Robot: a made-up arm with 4 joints.
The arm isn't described. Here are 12 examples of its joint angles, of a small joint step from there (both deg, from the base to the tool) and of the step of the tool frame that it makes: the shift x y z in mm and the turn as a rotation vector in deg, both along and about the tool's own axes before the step.
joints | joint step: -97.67 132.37 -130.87 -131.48 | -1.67 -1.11 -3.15 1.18
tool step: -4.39 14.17 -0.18 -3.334 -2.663 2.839
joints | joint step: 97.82 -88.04 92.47 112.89 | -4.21 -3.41 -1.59 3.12
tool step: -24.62 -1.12 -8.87 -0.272 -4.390 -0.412
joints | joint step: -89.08 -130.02 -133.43 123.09 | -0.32 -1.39 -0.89 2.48
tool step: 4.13 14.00 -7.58 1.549 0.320 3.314
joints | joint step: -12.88 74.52 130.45 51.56 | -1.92 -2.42 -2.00 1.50
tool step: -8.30 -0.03 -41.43 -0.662 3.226 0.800
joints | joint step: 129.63 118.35 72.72 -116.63 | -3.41 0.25 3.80 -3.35
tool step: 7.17 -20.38 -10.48 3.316 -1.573 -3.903
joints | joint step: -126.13 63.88 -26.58 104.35 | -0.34 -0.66 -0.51 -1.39
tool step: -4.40 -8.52 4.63 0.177 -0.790 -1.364
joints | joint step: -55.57 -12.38 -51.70 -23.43 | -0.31 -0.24 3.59 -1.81
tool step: -10.90 -12.17 44.01 1.698 -3.504 -1.582
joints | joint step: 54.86 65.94 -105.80 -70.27 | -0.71 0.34 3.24 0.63
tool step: 0.43 -10.20 29.82 3.558 -0.539 0.459
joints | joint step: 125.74 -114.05 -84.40 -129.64 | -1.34 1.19 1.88 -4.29
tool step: -4.29 -29.50 16.08 1.909 -0.115 -5.332
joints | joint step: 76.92 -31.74 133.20 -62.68 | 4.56 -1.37 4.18 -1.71
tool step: 1.36 -0.20 37.21 -0.905 -2.558 -0.935
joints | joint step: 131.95 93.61 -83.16 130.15 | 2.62 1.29 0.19 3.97
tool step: 9.71 9.34 -32.33 1.560 2.297 3.004
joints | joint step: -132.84 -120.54 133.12 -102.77 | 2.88 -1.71 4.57 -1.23
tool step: -0.12 -3.05 52.38 6.586 -1.460 -0.678
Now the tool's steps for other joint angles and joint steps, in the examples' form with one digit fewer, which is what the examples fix.
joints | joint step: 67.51 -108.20 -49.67 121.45 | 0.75 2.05 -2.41 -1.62
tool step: -10.5 -18.2 -15.9 2.26 -0.48 -3.66
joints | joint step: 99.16 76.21 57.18 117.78 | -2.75 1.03 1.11 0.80
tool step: -8.0 -3.8 -25.1 -0.21 3.30 0.24
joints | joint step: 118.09 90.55 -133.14 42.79 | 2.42 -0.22 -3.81 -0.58
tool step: 18.0 -24.5 -60.1 1.19 4.06 -2.14
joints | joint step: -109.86 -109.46 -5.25 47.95 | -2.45 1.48 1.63 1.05
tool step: 28.4 27.7 -3.7 -1.73 0.68 3.25
